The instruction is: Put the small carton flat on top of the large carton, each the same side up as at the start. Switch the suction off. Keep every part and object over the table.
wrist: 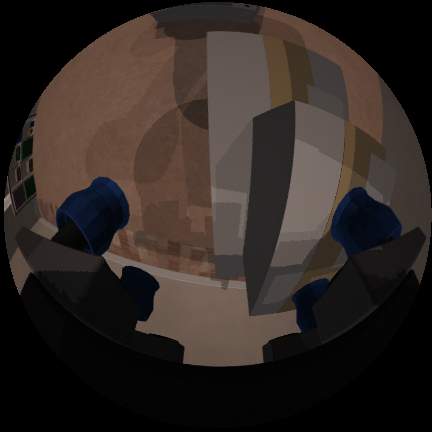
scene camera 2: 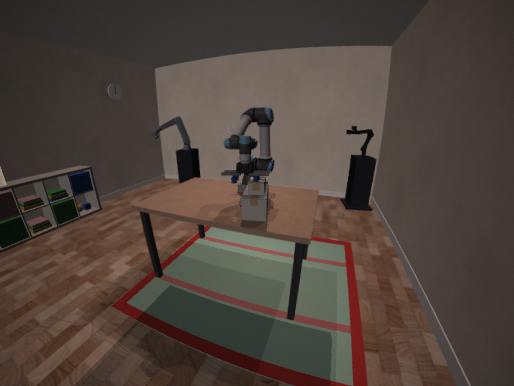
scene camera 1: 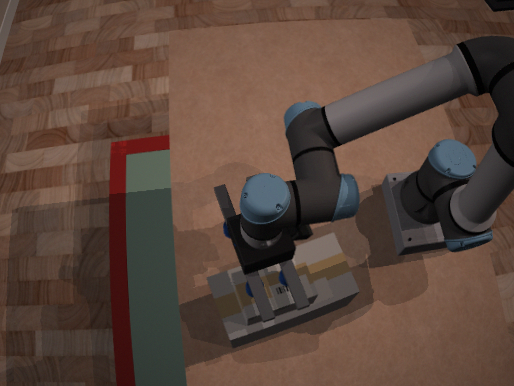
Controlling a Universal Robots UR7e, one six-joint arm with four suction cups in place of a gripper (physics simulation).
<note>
In view: my suction head (wrist: 99, 210) and a large carton (scene camera 1: 333, 279).
The large carton shows as well in the wrist view (wrist: 247, 74) and in scene camera 2 (scene camera 2: 254, 207).
</note>
